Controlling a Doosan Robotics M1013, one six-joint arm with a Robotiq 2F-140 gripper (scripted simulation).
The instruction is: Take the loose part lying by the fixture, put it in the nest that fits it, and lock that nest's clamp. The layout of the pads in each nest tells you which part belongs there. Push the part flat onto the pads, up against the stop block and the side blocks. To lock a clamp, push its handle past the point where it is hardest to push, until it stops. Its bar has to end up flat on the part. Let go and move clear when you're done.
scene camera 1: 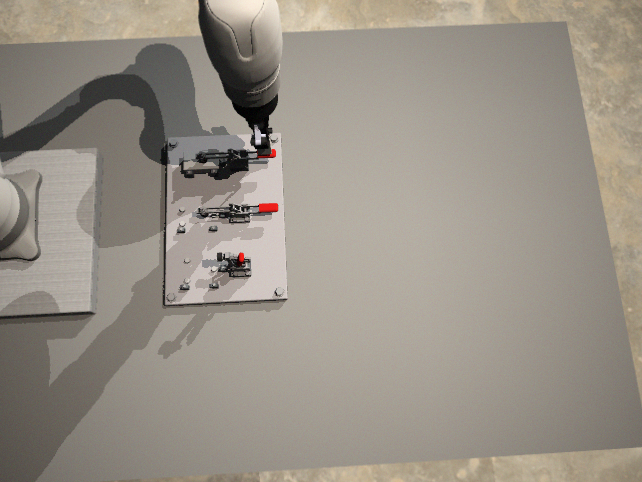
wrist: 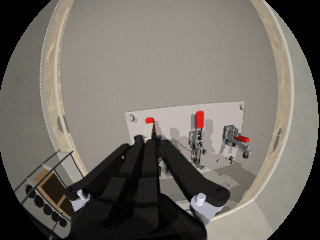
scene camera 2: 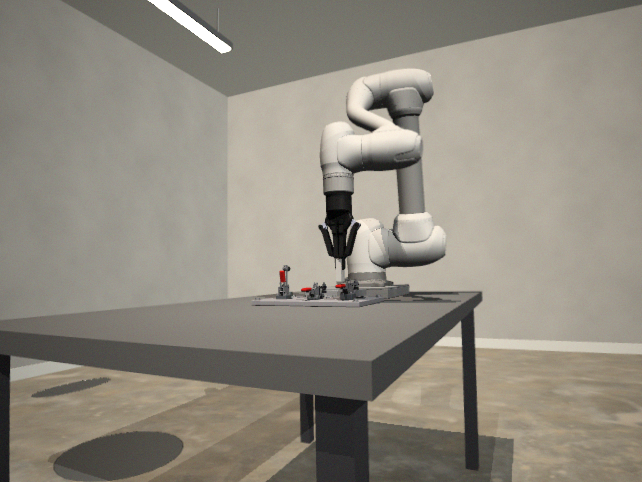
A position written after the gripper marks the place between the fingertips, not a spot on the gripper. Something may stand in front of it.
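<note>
The robot's gripper point(scene camera 2: 340, 281), point(scene camera 1: 264, 150) and point(wrist: 150, 129) is in sight, and a light grey fixture plate point(wrist: 174, 123) can be seen as well.
</note>
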